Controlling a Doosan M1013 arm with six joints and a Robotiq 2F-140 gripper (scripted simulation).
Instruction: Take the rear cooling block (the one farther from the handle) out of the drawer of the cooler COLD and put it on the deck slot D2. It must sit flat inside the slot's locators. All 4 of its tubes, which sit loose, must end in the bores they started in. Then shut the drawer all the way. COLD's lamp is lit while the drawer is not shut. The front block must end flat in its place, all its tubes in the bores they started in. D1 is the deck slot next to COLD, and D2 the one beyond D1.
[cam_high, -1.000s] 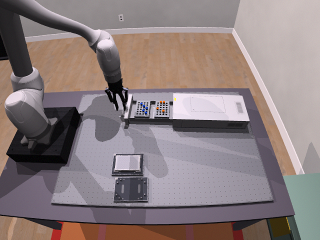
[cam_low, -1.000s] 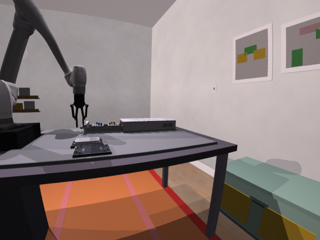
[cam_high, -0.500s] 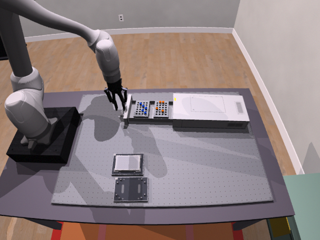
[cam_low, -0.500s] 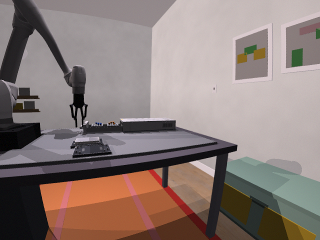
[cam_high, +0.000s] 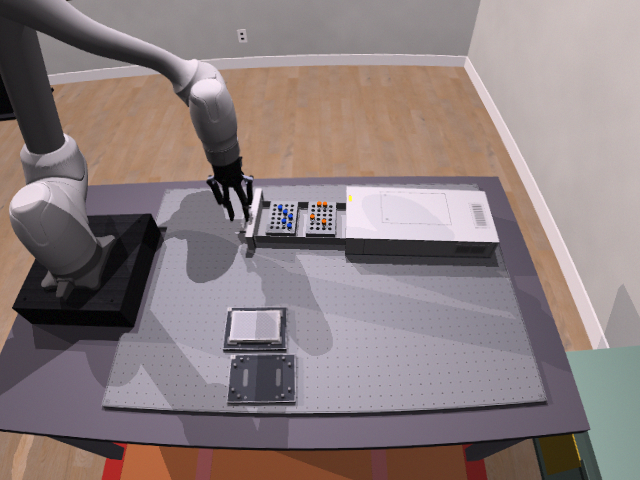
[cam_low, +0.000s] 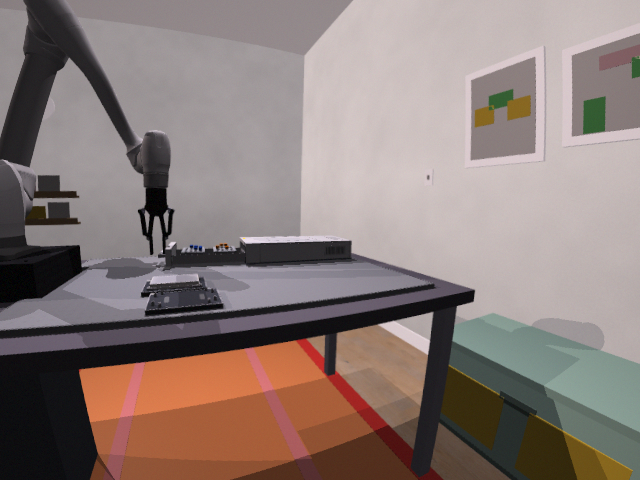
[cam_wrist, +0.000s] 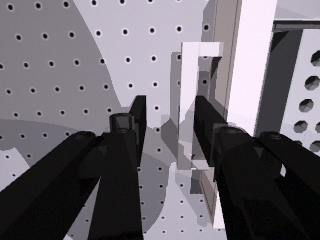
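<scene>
My hand is 250 mm short of the cooling block, 10 mm to the left of it and 40 mm above it. From my hand the other things lie so: drawer: 170 mm ahead, 10 mm to the right, 30 mm below; then deck slot D2: 100 mm ahead, 490 mm to the right, 60 mm below; then cooler COLD: 360 mm ahead, 20 mm to the right, 30 mm below.
</scene>
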